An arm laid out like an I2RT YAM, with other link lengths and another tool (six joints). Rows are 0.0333 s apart.
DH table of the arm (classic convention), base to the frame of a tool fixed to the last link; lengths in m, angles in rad. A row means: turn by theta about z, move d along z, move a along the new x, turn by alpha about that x. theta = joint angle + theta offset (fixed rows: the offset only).
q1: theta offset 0, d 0.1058, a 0.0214, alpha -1.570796
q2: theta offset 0, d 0, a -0.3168, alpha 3.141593
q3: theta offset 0.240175, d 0, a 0.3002, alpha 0
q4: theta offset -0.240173, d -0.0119, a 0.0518, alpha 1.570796
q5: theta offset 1.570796, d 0.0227, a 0, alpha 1.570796
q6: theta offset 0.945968, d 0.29, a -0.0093, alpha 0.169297
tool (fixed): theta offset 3.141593, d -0.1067, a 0, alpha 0
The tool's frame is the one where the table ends.
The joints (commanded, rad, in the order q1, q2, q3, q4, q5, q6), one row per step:
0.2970, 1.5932, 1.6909, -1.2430, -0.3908, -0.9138
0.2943, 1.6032, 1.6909, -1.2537, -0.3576, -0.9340
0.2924, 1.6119, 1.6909, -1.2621, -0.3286, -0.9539
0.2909, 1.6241, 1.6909, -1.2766, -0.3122, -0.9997
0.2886, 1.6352, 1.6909, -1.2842, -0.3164, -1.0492
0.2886, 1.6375, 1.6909, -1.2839, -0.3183, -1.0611
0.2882, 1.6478, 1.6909, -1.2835, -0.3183, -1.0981
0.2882, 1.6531, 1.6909, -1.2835, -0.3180, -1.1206
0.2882, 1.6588, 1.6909, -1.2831, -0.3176, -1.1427
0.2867, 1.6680, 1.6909, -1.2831, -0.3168, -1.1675
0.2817, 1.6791, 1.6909, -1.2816, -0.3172, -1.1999
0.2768, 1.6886, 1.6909, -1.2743, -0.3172, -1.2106
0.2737, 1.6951, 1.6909, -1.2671, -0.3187, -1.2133
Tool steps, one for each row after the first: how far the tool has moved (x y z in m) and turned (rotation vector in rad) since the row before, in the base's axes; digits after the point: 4 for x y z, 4 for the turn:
0.0028, -0.0064, -0.0065, -0.0402, 0.0017, 0.0011
0.0023, -0.0056, -0.0055, -0.0355, 0.0001, 0.0042
0.0005, -0.0042, -0.0062, -0.0334, 0.0028, 0.0330
0.0004, -0.0009, -0.0043, -0.0127, -0.0003, 0.0433
0.0003, 0.0002, -0.0008, -0.0014, -0.0022, 0.0113
0.0019, -0.0003, -0.0038, -0.0106, -0.0049, 0.0328
0.0009, -0.0002, -0.0020, -0.0064, -0.0037, 0.0201
0.0011, -0.0002, -0.0022, -0.0063, -0.0035, 0.0198
0.0018, -0.0007, -0.0034, -0.0081, -0.0009, 0.0207
0.0030, -0.0016, -0.0041, -0.0084, -0.0030, 0.0245
0.0039, -0.0010, -0.0032, -0.0026, -0.0019, 0.0048
0.0030, -0.0001, -0.0021, 0.0011, -0.0013, -0.0002

